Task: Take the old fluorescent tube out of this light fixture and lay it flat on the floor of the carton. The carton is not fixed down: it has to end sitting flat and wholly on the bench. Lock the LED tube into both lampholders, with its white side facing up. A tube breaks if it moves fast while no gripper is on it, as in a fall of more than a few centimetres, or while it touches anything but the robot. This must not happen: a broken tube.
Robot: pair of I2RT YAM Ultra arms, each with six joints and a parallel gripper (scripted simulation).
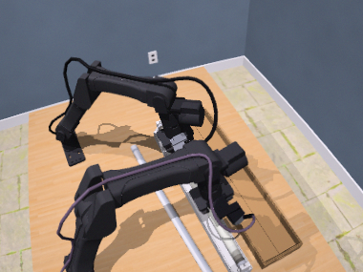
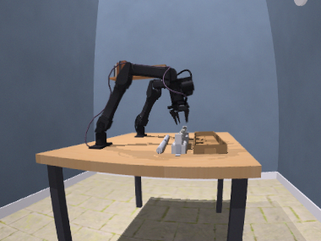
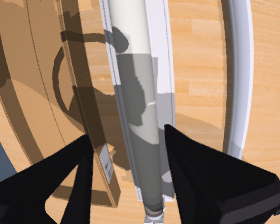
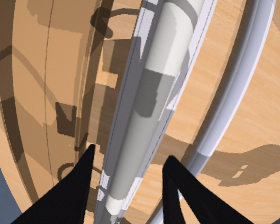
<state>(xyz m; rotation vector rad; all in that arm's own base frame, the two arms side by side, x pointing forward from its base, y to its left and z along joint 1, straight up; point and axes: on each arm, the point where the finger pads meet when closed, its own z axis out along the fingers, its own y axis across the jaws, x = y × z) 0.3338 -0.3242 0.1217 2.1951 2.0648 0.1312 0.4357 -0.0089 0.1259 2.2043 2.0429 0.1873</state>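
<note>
Now: left hand 1 cm short of the old fluorescent tube, 12 cm to the left of it and 5 cm above it. Round my left hand: light fixture 1 cm ahead, 12 cm to the right, 7 cm below; LED tube 9 cm behind, 13 cm to the right, 11 cm below; brown carton 15 cm ahead, 9 cm to the right, 10 cm below.
My right hand is 120 mm to the right of the old fluorescent tube, 60 mm above it and 20 mm past it. Also, from my right hand: light fixture: 120 mm to the left, 70 mm below, 20 mm behind; LED tube: 120 mm behind, 110 mm below, 100 mm to the left; lampholder: 180 mm to the right, 60 mm below, 20 mm ahead.
</note>
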